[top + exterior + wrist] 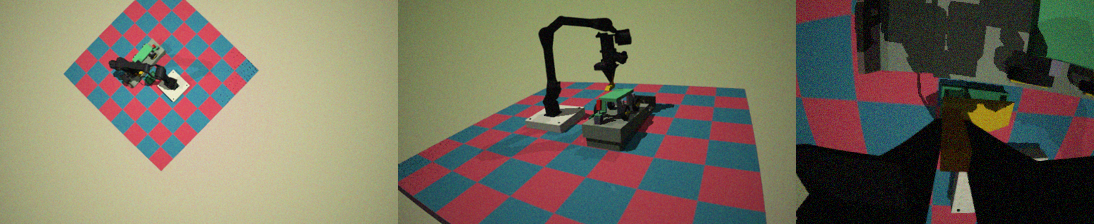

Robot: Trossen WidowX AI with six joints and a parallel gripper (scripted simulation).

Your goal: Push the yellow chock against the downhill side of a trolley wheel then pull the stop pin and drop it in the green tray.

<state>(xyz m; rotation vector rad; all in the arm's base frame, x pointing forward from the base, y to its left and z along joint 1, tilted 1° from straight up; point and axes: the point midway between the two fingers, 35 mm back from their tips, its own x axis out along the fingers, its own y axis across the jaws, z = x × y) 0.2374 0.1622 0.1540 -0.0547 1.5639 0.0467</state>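
Now: the red-headed stop pin 90 mm ahead of my gripper tip, 260 mm to the right of it and 30 mm below it. Also, from my gripper tip: yellow chock 20 mm to the right, 10 mm below; then green-topped trolley 100 mm ahead, 140 mm to the right, 50 mm below; then green tray 40 mm behind, 50 mm to the right, 170 mm below.
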